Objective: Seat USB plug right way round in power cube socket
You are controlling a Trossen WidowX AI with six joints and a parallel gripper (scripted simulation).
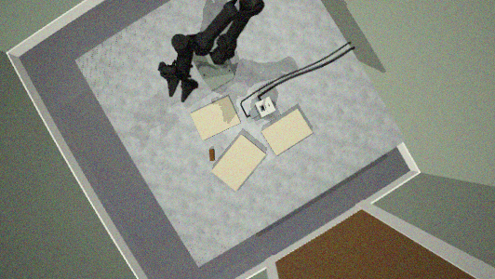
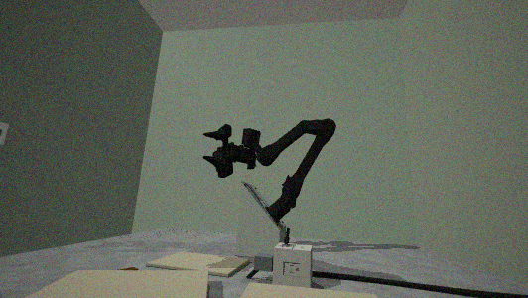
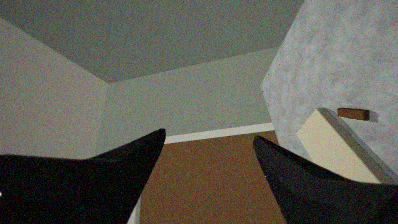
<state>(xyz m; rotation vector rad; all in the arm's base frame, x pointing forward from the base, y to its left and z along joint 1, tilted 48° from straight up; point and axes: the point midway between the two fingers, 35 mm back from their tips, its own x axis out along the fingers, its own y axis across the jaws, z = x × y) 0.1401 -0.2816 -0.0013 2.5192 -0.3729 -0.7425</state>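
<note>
Now: gripper tip 150 mm short of the dark USB plug, 310 mm to the right of it and 250 mm above it. Round my gripper tip: brown object: 240 mm ahead, 30 mm to the right, 340 mm below.
</note>
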